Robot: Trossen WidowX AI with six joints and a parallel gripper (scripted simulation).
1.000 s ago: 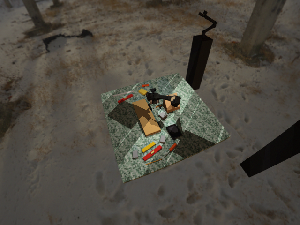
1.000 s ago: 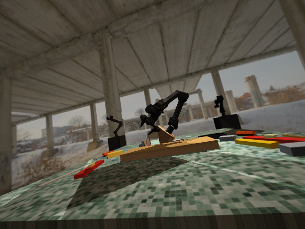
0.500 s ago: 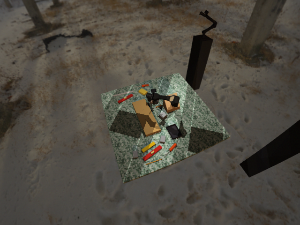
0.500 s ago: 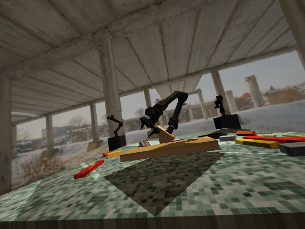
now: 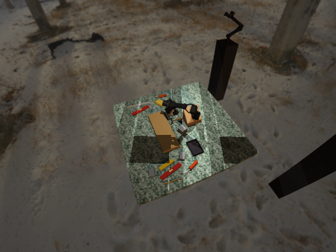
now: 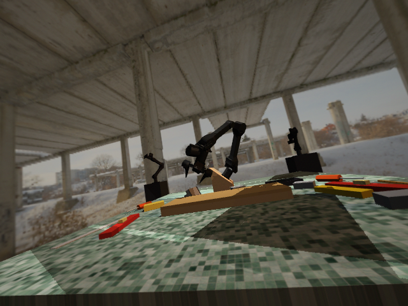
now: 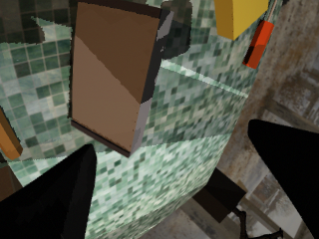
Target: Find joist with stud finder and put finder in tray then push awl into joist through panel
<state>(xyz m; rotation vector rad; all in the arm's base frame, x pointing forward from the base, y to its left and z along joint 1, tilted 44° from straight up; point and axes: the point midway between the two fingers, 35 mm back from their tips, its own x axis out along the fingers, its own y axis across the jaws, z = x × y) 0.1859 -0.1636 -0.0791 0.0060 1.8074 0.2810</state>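
Right now my gripper tip is 1 cm short of the stud finder, 4 cm to the left of it and 9 cm above it. Also, from my gripper tip: yellow block: 7 cm ahead, 24 cm to the right, 10 cm below; then orange-handled awl: 1 cm ahead, 9 cm to the left, 11 cm below; then black tray: 2 cm behind, 51 cm to the left, 10 cm below.
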